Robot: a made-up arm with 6 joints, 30 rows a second.
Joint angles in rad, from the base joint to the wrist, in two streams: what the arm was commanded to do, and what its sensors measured. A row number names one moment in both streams.
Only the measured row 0 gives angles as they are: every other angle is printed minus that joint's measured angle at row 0.
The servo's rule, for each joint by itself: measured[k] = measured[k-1] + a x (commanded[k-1-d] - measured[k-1]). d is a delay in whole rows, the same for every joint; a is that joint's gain. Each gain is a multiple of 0.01, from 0.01 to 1. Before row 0 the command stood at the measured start. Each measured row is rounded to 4 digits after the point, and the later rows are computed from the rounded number. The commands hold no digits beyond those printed.
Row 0, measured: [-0.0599 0.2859 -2.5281 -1.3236 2.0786 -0.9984]
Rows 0 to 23, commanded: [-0.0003 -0.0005 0.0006 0.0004 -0.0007 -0.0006]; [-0.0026 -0.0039 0.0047 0.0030 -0.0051 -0.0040]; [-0.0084 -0.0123 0.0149 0.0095 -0.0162 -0.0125]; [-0.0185 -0.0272 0.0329 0.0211 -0.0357 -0.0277]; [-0.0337 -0.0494 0.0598 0.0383 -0.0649 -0.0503]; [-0.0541 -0.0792 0.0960 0.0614 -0.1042 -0.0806]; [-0.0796 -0.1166 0.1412 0.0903 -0.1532 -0.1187]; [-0.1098 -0.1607 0.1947 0.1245 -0.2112 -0.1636]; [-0.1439 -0.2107 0.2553 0.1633 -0.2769 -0.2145]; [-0.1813 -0.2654 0.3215 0.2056 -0.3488 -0.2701]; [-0.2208 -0.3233 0.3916 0.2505 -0.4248 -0.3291]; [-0.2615 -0.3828 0.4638 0.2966 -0.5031 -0.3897]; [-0.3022 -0.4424 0.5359 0.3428 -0.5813 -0.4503]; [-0.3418 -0.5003 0.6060 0.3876 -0.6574 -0.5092]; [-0.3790 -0.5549 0.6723 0.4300 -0.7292 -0.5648]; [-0.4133 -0.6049 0.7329 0.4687 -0.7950 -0.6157]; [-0.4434 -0.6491 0.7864 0.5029 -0.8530 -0.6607]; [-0.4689 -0.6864 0.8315 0.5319 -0.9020 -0.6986]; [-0.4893 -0.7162 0.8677 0.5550 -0.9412 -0.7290]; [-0.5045 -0.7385 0.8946 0.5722 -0.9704 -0.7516]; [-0.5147 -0.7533 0.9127 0.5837 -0.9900 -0.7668]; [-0.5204 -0.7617 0.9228 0.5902 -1.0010 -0.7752]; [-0.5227 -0.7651 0.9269 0.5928 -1.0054 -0.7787]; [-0.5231 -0.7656 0.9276 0.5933 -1.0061 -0.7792]
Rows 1 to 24, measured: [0.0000 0.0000 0.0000 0.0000 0.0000 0.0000]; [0.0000 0.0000 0.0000 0.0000 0.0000 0.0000]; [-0.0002 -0.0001 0.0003 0.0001 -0.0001 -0.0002]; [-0.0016 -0.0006 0.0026 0.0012 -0.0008 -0.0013]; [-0.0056 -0.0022 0.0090 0.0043 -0.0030 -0.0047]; [-0.0132 -0.0057 0.0214 0.0105 -0.0076 -0.0116]; [-0.0253 -0.0118 0.0414 0.0208 -0.0156 -0.0232]; [-0.0423 -0.0212 0.0698 0.0358 -0.0280 -0.0404]; [-0.0643 -0.0346 0.1069 0.0560 -0.0455 -0.0639]; [-0.0911 -0.0523 0.1526 0.0813 -0.0687 -0.0938]; [-0.1223 -0.0745 0.2060 0.1116 -0.0978 -0.1300]; [-0.1571 -0.1012 0.2661 0.1464 -0.1329 -0.1720]; [-0.1947 -0.1323 0.3314 0.1849 -0.1738 -0.2191]; [-0.2341 -0.1674 0.4002 0.2262 -0.2199 -0.2703]; [-0.2743 -0.2059 0.4708 0.2693 -0.2705 -0.3243]; [-0.3141 -0.2471 0.5411 0.3131 -0.3247 -0.3798]; [-0.3524 -0.2902 0.6093 0.3564 -0.3813 -0.4353]; [-0.3883 -0.3343 0.6736 0.3980 -0.4392 -0.4894]; [-0.4208 -0.3784 0.7323 0.4368 -0.4971 -0.5408]; [-0.4492 -0.4215 0.7839 0.4720 -0.5538 -0.5881]; [-0.4729 -0.4628 0.8275 0.5027 -0.6080 -0.6304]; [-0.4915 -0.5014 0.8624 0.5284 -0.6587 -0.6668]; [-0.5052 -0.5367 0.8886 0.5489 -0.7051 -0.6968]; [-0.5142 -0.5682 0.9064 0.5642 -0.7465 -0.7203]
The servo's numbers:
d 2
a 0.59 0.14 0.52 0.37 0.14 0.30

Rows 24 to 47, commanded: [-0.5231 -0.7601 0.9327 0.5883 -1.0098 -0.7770]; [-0.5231 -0.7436 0.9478 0.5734 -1.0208 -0.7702]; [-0.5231 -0.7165 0.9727 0.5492 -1.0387 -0.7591]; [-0.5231 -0.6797 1.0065 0.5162 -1.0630 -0.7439]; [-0.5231 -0.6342 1.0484 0.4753 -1.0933 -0.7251]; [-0.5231 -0.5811 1.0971 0.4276 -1.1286 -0.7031]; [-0.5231 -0.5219 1.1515 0.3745 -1.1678 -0.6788]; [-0.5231 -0.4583 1.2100 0.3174 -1.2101 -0.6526]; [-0.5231 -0.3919 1.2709 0.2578 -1.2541 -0.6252]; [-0.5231 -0.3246 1.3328 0.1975 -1.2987 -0.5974]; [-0.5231 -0.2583 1.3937 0.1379 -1.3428 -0.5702]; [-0.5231 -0.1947 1.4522 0.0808 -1.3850 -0.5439]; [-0.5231 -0.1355 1.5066 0.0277 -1.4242 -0.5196]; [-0.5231 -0.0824 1.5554 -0.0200 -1.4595 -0.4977]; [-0.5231 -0.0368 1.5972 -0.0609 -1.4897 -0.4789]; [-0.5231 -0.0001 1.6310 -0.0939 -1.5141 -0.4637]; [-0.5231 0.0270 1.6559 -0.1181 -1.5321 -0.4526]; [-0.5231 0.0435 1.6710 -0.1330 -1.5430 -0.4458]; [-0.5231 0.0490 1.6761 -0.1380 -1.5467 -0.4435]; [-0.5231 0.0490 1.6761 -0.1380 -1.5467 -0.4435]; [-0.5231 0.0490 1.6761 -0.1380 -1.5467 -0.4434]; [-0.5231 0.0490 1.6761 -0.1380 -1.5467 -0.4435]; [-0.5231 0.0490 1.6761 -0.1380 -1.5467 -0.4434]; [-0.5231 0.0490 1.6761 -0.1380 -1.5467 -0.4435]
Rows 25 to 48, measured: [-0.5192 -0.5958 0.9171 0.5748 -0.7827 -0.7378]; [-0.5215 -0.6196 0.9226 0.5816 -0.8140 -0.7502]; [-0.5224 -0.6393 0.9279 0.5841 -0.8414 -0.7582]; [-0.5228 -0.6539 0.9382 0.5801 -0.8665 -0.7618]; [-0.5230 -0.6627 0.9561 0.5687 -0.8906 -0.7610]; [-0.5231 -0.6651 0.9823 0.5493 -0.9147 -0.7559]; [-0.5231 -0.6608 1.0167 0.5219 -0.9397 -0.7467]; [-0.5231 -0.6496 1.0585 0.4870 -0.9661 -0.7336]; [-0.5231 -0.6317 1.1069 0.4454 -0.9943 -0.7172]; [-0.5231 -0.6074 1.1605 0.3980 -1.0245 -0.6978]; [-0.5231 -0.5772 1.2179 0.3461 -1.0566 -0.6760]; [-0.5231 -0.5418 1.2776 0.2911 -1.0905 -0.6524]; [-0.5231 -0.5021 1.3380 0.2344 -1.1258 -0.6277]; [-0.5231 -0.4591 1.3974 0.1776 -1.1621 -0.6026]; [-0.5231 -0.4138 1.4542 0.1221 -1.1988 -0.5777]; [-0.5231 -0.3674 1.5068 0.0695 -1.2353 -0.5537]; [-0.5231 -0.3211 1.5538 0.0213 -1.2709 -0.5313]; [-0.5231 -0.2762 1.5939 -0.0213 -1.3049 -0.5110]; [-0.5231 -0.2338 1.6261 -0.0571 -1.3367 -0.4935]; [-0.5231 -0.1950 1.6494 -0.0852 -1.3656 -0.4792]; [-0.5231 -0.1608 1.6633 -0.1047 -1.3910 -0.4685]; [-0.5231 -0.1314 1.6700 -0.1170 -1.4128 -0.4610]; [-0.5231 -0.1061 1.6732 -0.1248 -1.4315 -0.4557]; [-0.5231 -0.0844 1.6747 -0.1297 -1.4476 -0.4520]
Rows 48 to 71, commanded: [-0.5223 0.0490 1.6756 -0.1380 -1.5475 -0.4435]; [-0.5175 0.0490 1.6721 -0.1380 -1.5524 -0.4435]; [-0.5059 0.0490 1.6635 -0.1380 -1.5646 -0.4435]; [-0.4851 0.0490 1.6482 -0.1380 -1.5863 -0.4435]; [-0.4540 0.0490 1.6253 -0.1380 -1.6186 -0.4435]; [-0.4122 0.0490 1.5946 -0.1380 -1.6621 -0.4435]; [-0.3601 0.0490 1.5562 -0.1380 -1.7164 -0.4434]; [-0.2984 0.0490 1.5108 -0.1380 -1.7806 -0.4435]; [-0.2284 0.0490 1.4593 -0.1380 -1.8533 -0.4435]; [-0.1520 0.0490 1.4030 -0.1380 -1.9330 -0.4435]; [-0.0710 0.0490 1.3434 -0.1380 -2.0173 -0.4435]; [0.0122 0.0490 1.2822 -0.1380 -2.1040 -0.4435]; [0.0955 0.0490 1.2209 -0.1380 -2.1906 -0.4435]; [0.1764 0.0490 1.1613 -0.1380 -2.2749 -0.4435]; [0.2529 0.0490 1.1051 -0.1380 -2.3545 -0.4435]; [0.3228 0.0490 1.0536 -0.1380 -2.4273 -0.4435]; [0.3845 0.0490 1.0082 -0.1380 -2.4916 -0.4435]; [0.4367 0.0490 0.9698 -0.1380 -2.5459 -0.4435]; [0.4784 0.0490 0.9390 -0.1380 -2.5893 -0.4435]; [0.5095 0.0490 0.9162 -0.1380 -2.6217 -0.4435]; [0.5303 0.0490 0.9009 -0.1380 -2.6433 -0.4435]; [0.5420 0.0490 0.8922 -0.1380 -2.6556 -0.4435]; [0.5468 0.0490 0.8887 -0.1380 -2.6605 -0.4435]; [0.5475 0.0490 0.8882 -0.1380 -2.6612 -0.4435]
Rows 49 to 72, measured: [-0.5231 -0.0657 1.6754 -0.1328 -1.4615 -0.4494]; [-0.5231 -0.0496 1.6758 -0.1347 -1.4734 -0.4476]; [-0.5226 -0.0358 1.6757 -0.1359 -1.4838 -0.4464]; [-0.5196 -0.0239 1.6738 -0.1367 -1.4934 -0.4455]; [-0.5115 -0.0137 1.6684 -0.1372 -1.5034 -0.4449]; [-0.4959 -0.0049 1.6579 -0.1375 -1.5150 -0.4445]; [-0.4712 0.0026 1.6409 -0.1377 -1.5295 -0.4442]; [-0.4364 0.0091 1.6168 -0.1378 -1.5481 -0.4440]; [-0.3914 0.0147 1.5853 -0.1379 -1.5717 -0.4438]; [-0.3365 0.0195 1.5466 -0.1379 -1.6009 -0.4437]; [-0.2727 0.0236 1.5012 -0.1379 -1.6362 -0.4436]; [-0.2015 0.0272 1.4501 -0.1379 -1.6778 -0.4436]; [-0.1245 0.0303 1.3946 -0.1379 -1.7253 -0.4436]; [-0.0438 0.0329 1.3362 -0.1379 -1.7783 -0.4436]; [0.0384 0.0352 1.2762 -0.1379 -1.8360 -0.4436]; [0.1198 0.0371 1.2165 -0.1379 -1.8974 -0.4436]; [0.1983 0.0388 1.1586 -0.1379 -1.9614 -0.4436]; [0.2718 0.0402 1.1040 -0.1379 -2.0266 -0.4436]; [0.3383 0.0414 1.0542 -0.1379 -2.0917 -0.4436]; [0.3964 0.0425 1.0103 -0.1379 -2.1553 -0.4436]; [0.4448 0.0434 0.9732 -0.1379 -2.2161 -0.4436]; [0.4830 0.0442 0.9436 -0.1379 -2.2729 -0.4436]; [0.5109 0.0449 0.9214 -0.1379 -2.3248 -0.4436]; [0.5292 0.0455 0.9062 -0.1379 -2.3711 -0.4436]
